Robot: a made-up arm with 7 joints. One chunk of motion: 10 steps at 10 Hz.
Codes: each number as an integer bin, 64 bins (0 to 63) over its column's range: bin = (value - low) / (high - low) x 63, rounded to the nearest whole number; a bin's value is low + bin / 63 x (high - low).
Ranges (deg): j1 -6..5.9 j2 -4.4..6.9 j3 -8.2..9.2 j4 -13.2..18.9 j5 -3.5..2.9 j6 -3.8..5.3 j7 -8.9..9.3
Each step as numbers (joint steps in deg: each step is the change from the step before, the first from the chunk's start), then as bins.
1 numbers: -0.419 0.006 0.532 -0.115 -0.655 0.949 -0.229
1 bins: 30 25 32 26 28 33 30
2 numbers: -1.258 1.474 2.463 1.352 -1.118 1.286 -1.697
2 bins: 25 33 39 29 23 35 25
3 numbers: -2.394 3.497 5.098 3.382 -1.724 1.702 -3.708
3 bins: 19 44 48 33 17 38 18
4 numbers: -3.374 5.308 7.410 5.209 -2.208 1.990 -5.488
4 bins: 14 54 57 36 13 40 12
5 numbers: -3.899 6.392 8.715 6.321 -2.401 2.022 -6.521
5 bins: 11 60 61 38 11 40 8
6 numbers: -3.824 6.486 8.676 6.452 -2.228 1.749 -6.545
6 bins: 12 61 61 39 13 38 8
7 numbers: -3.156 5.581 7.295 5.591 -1.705 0.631 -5.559
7 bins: 15 56 56 37 18 31 12
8 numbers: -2.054 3.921 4.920 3.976 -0.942 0.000 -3.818
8 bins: 21 46 48 34 25 26 18
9 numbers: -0.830 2.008 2.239 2.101 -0.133 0.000 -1.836
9 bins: 27 36 38 30 33 26 24
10 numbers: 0.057 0.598 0.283 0.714 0.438 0.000 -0.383
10 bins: 32 28 31 27 39 26 29
